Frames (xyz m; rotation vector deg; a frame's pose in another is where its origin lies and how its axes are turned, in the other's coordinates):
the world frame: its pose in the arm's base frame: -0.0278 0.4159 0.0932 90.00 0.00 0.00
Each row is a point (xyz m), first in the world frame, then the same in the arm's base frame.
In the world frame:
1: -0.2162 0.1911 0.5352
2: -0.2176 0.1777 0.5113
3: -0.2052 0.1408 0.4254
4: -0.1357 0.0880 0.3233
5: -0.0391 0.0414 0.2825
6: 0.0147 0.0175 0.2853
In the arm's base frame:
1: -0.2440 -0.1193 0.2843
2: -0.2454 -0.0954 0.2709
3: -0.2330 -0.0095 0.2340
4: -0.1635 0.0926 0.1812
5: -0.0669 0.1334 0.1346
6: -0.0131 0.1306 0.1107

